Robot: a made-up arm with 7 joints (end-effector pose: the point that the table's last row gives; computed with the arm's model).
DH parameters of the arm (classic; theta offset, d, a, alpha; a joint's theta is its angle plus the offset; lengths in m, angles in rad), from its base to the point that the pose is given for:
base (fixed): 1.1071 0 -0.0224 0
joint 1: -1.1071 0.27 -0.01 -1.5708
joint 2: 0 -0.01 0.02 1.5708
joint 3: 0 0.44 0.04 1.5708
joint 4: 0 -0.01 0.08 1.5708
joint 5: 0 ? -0.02 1.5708
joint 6: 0 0.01 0.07 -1.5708
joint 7: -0.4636 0 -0.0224 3.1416
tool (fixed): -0.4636 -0.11 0 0
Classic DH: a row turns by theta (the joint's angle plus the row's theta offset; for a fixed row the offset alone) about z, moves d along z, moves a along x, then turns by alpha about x.
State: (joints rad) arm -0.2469 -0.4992 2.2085 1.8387 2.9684 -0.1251 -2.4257
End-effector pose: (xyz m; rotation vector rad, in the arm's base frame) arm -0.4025 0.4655 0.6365 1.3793 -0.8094 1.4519
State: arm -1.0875 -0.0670 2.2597 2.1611 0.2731 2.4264 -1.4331
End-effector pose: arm 0.0645 0.3295 0.8139 0.2770 0.4035 2.7392
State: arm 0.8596 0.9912 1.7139 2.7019 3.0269 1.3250 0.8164
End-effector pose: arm 0.4578 0.5719 0.7599 -0.3220 -1.8971 0.0718
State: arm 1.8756 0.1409 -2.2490 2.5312 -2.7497 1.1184 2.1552
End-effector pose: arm 0.1101 -0.0016 1.1850 1.3134 2.2604 0.4669
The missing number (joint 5, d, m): 0.35
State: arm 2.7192 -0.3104 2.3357 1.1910 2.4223 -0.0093 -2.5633
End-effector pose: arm 0.1747 -0.5031 0.4680 -0.7905 -0.6434 -0.8691
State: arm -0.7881 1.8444 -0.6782 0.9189 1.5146 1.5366 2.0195
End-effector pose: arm -0.0479 -0.2342 -0.2356 0.4755 -0.8834 1.0597
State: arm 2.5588 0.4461 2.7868 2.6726 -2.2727 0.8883 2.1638
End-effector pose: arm -0.2933 0.0442 1.1405 1.1498 1.9282 0.6760
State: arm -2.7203 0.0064 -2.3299 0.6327 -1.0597 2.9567 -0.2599
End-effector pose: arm 0.1172 0.1679 0.5313 -2.1072 1.2247 0.3891
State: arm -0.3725 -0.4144 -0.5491 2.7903 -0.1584 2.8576 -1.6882
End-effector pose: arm -0.1789 -0.0809 0.9524 -0.2123 -0.2608 0.6101
